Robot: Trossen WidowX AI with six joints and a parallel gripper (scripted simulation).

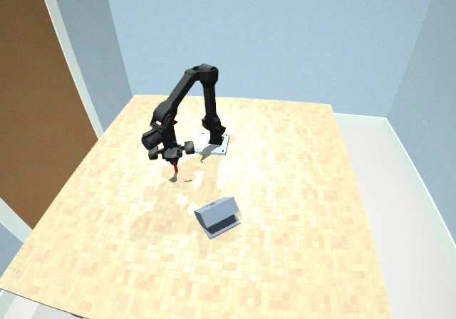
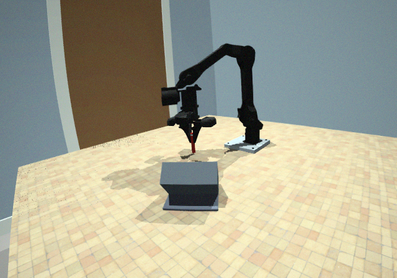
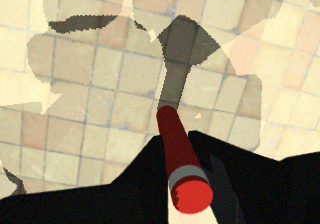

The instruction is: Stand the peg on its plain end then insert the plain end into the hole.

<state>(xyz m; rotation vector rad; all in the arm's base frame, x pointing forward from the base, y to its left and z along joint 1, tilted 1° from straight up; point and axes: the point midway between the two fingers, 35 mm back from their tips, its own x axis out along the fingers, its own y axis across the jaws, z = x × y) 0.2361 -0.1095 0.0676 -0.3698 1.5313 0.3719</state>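
My gripper tip is 18 cm short of the grey sloped panel and 24 cm to the right of it. The rest, counted from my gripper tip: red peg: 2 cm above.
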